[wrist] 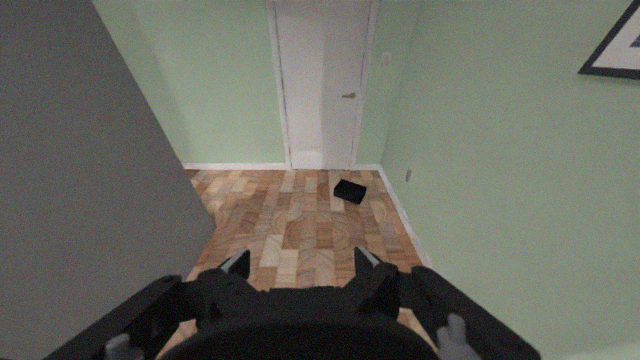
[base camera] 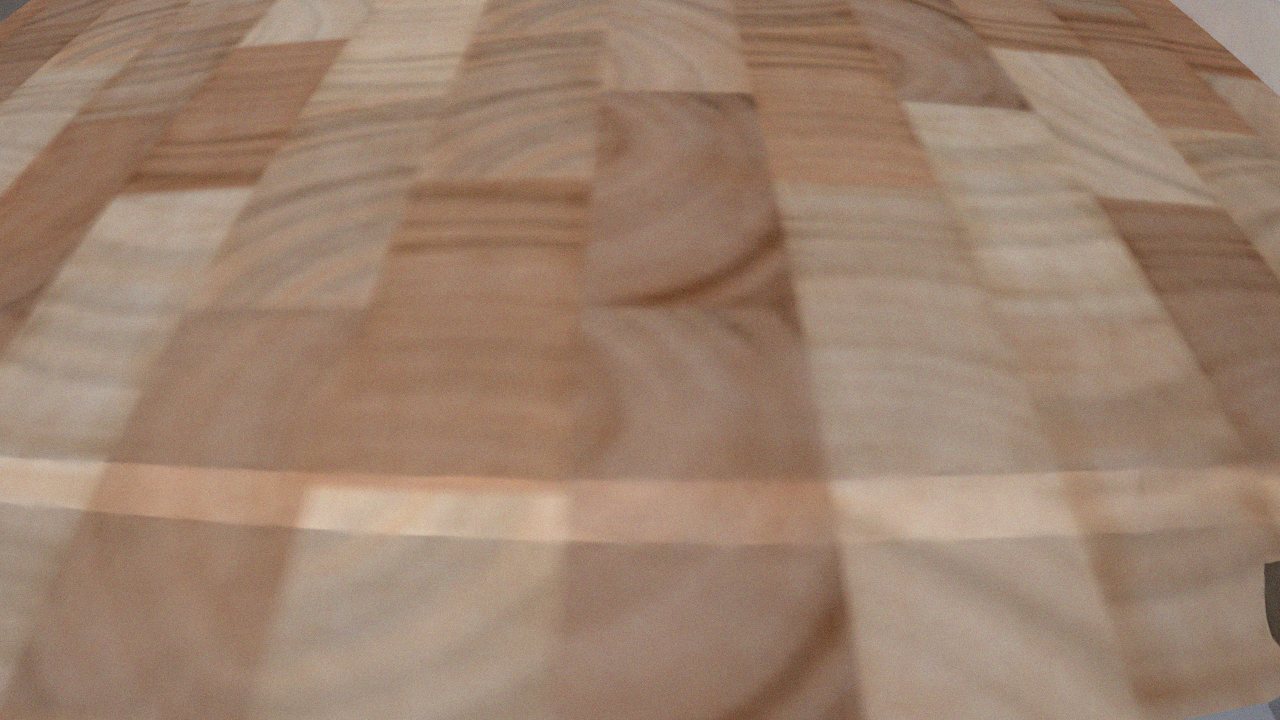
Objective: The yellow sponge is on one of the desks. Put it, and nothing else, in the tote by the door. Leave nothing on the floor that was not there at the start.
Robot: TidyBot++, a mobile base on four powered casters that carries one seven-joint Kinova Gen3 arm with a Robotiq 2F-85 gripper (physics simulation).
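Places are measured from the arm's base along level axes (x ahead, y left, z up), in centimetres.
Pixels of known places: gripper, fingertip midpoint: (wrist: 303, 260).
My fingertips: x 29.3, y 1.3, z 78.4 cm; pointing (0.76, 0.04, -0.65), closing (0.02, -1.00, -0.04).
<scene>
Behind a point stands the place of what it marks.
A black tote (wrist: 350, 191) @[x 173.1, y -42.3, z -39.4 cm] stands on the floor in front of the door, right of centre in the wrist view. It is small and dark there, and its inside cannot be made out. My gripper (wrist: 303, 260) @[x 29.3, y 1.3, z 78.4 cm] is open, its two fingers wide apart with floor showing between them, well short of the tote. The yellow sponge does not show in either view, and neither do the desks.
A white door (wrist: 320, 85) @[x 218.3, y -9.2, z 61.5 cm] is in the far green wall. A grey partition (wrist: 100, 175) @[x 87.5, y 90.7, z 47.7 cm] stands close on the left. A green wall (wrist: 500, 175) @[x 82.1, y -82.9, z 47.1 cm] with a framed picture (wrist: 612, 68) @[x 74.2, y -80.2, z 87.9 cm] runs along the right. Wooden floor (base camera: 626, 385) @[x 39.4, y -1.4, z -39.7 cm] (wrist: 300, 215) @[x 139.5, y 13.2, z -39.7 cm] lies ahead.
</scene>
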